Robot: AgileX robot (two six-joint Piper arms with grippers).
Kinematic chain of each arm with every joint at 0, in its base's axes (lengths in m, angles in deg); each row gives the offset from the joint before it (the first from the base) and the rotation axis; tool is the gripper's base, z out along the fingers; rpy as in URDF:
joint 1: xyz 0 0 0.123 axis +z
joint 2: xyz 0 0 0 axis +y
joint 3: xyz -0.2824 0 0.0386 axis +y
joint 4: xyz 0.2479 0 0.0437 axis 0.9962 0 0.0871
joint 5: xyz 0 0 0 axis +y
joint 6: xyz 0.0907 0 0.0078 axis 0.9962 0 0.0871
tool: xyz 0 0 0 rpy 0 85 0
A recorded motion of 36 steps. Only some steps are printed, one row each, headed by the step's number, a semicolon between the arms.
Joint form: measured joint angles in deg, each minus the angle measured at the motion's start. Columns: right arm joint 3, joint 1, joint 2, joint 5, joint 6, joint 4; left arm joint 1, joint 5, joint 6, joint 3, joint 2, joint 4.
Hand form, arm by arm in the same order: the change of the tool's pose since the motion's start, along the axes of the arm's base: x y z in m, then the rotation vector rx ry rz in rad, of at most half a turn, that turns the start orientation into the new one. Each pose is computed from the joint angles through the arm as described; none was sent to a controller.
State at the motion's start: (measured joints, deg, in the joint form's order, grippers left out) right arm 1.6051 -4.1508 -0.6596 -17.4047 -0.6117 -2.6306; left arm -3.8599 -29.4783 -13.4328 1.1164 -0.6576 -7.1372
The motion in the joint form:
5: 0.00 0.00 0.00 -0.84 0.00 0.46; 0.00 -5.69 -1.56 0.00 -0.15 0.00
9: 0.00 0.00 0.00 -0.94 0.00 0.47; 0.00 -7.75 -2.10 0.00 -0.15 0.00
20: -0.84 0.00 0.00 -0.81 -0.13 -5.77; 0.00 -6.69 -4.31 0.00 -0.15 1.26
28: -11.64 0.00 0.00 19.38 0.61 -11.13; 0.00 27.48 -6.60 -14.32 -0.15 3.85
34: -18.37 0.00 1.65 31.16 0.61 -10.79; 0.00 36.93 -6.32 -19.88 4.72 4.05
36: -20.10 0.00 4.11 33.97 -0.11 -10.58; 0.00 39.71 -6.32 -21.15 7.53 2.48
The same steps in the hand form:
5: -0.0005 -0.0001 0.0012 0.0069 -0.0152 0.0012; -0.0057 0.0013 0.0073 -0.0297 -0.1012 -0.0040
9: -0.0006 -0.0001 0.0014 0.0069 -0.0169 0.0013; -0.0078 0.0018 0.0097 -0.0396 -0.1370 -0.0057
20: -0.0014 0.0030 0.0058 -0.1044 -0.0213 -0.0074; -0.0068 0.0004 0.0086 -0.0472 -0.1203 -0.0305
28: -0.0096 -0.0013 0.0377 -0.1603 0.1449 -0.0770; -0.0093 -0.0048 0.0420 -0.0146 0.2231 -0.0821
34: -0.0158 -0.0052 0.0564 -0.1327 0.2586 -0.1100; -0.0027 -0.0060 0.0553 0.0011 0.3755 -0.0848
36: -0.0119 -0.0064 0.0600 -0.1356 0.3206 -0.1166; 0.0044 -0.0072 0.0560 -0.0195 0.4514 -0.1006

